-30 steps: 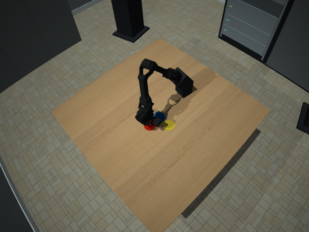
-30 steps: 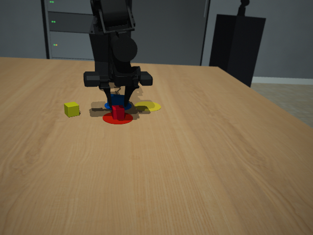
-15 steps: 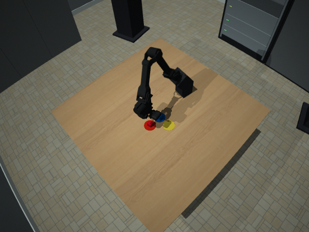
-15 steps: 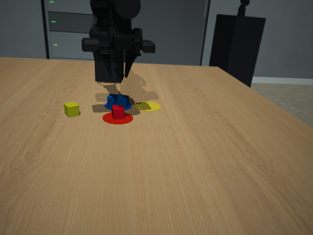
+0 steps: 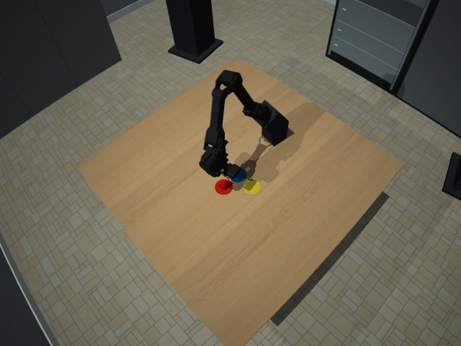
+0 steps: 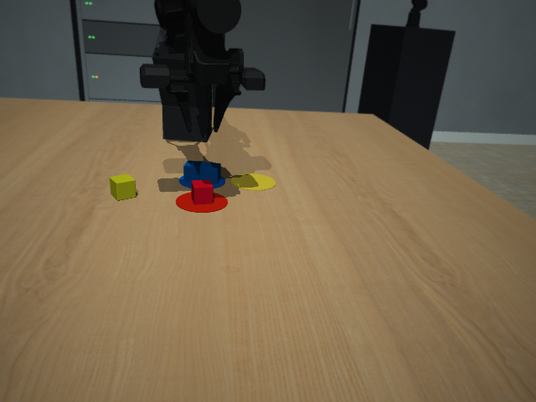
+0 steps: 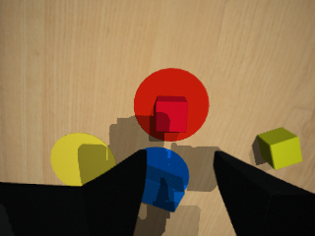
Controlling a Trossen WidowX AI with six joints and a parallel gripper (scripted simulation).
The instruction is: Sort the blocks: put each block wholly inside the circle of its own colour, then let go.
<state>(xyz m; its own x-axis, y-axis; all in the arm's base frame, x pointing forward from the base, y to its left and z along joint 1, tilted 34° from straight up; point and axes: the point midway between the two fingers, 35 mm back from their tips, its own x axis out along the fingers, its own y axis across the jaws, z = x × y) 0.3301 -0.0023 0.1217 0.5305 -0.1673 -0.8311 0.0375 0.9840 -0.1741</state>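
My gripper is now 14 cm above the yellow block, 13 cm to the left of it and 5 cm past it. Also, from my hand: red block (14 cm below); then red circle (16 cm below); then blue block (14 cm below, 10 cm behind, 2 cm to the left).
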